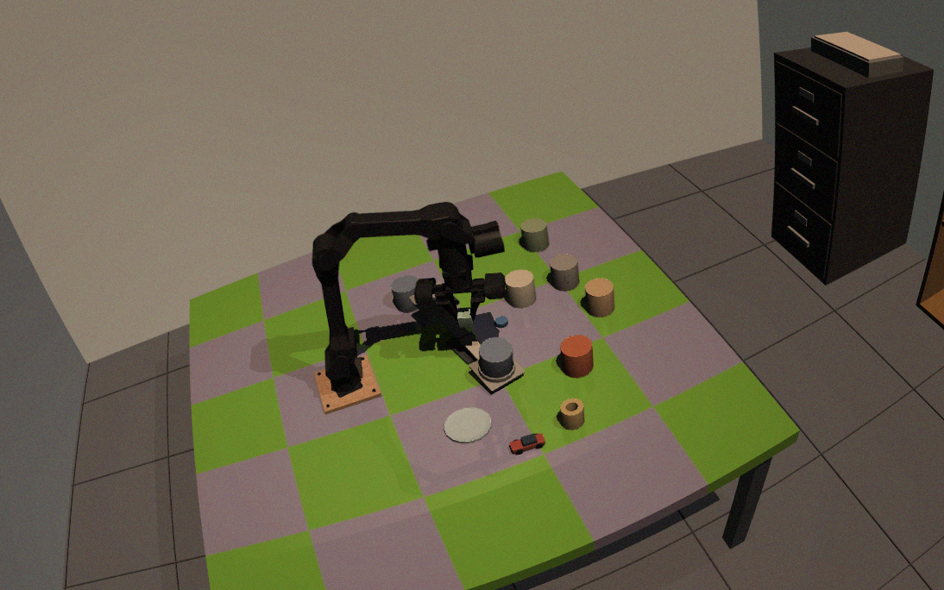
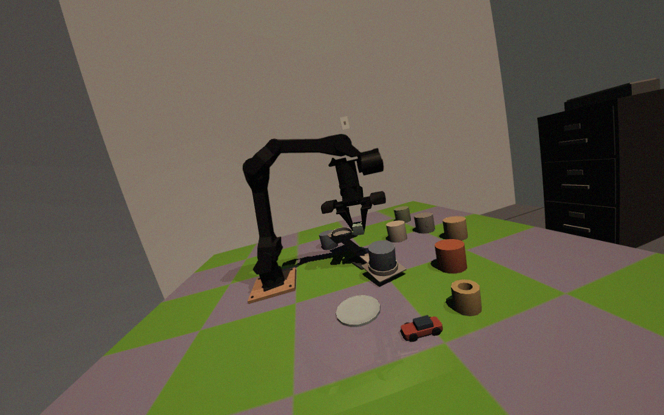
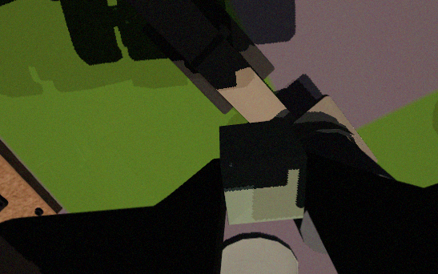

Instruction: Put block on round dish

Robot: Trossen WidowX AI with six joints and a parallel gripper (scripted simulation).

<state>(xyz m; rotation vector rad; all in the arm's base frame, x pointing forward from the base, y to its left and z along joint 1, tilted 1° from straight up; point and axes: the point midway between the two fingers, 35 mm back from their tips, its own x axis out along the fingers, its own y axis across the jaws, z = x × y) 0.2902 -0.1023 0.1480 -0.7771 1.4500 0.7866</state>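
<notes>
My gripper tip is 170 mm to the left of the round pale dish, 120 mm above it and 110 mm past it. Round my gripper tip: balance (90 mm below, 50 mm to the left, 10 mm ahead); grey cup (100 mm to the right, 70 mm below, 20 mm ahead); pale green block (right at my gripper tip).
</notes>
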